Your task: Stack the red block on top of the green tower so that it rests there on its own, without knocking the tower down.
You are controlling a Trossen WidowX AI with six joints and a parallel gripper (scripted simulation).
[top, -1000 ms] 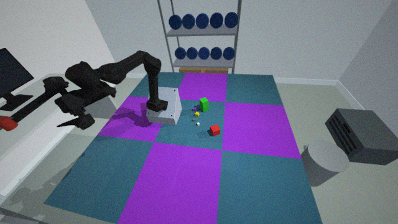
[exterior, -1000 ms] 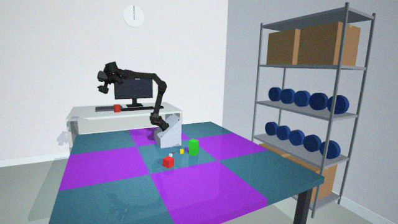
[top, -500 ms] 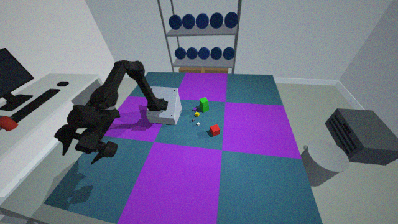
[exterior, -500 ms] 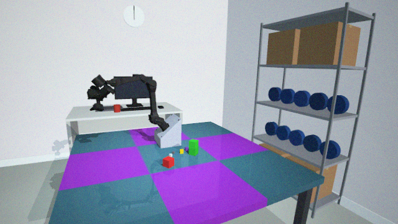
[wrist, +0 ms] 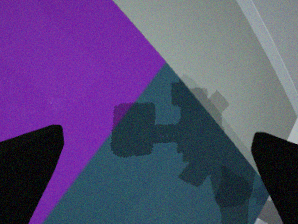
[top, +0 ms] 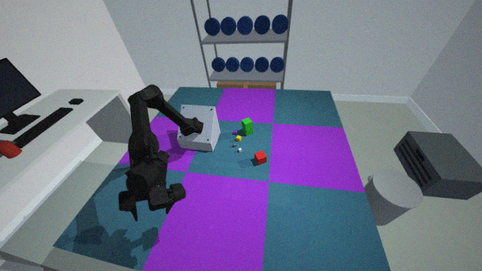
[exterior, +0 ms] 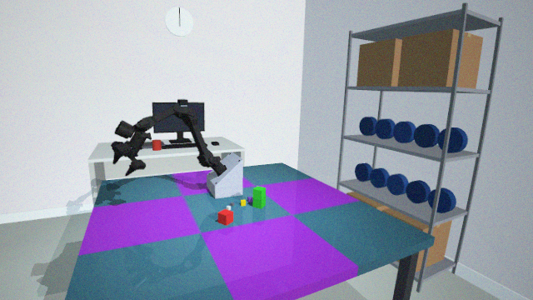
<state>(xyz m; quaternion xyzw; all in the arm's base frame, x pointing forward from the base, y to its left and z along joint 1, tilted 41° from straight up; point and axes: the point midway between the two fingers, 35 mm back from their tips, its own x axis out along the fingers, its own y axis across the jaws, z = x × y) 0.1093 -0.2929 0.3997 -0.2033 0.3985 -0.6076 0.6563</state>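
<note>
Right now the red block is 450 mm to the left of my gripper tip, 260 mm ahead of it and 170 mm below it. Round my gripper tip: small yellow block (570 mm to the left, 180 mm below, 100 mm ahead); then white block (490 mm to the left, 190 mm below, 140 mm ahead); then grey block (520 mm to the left, 190 mm below, 90 mm ahead).
</note>
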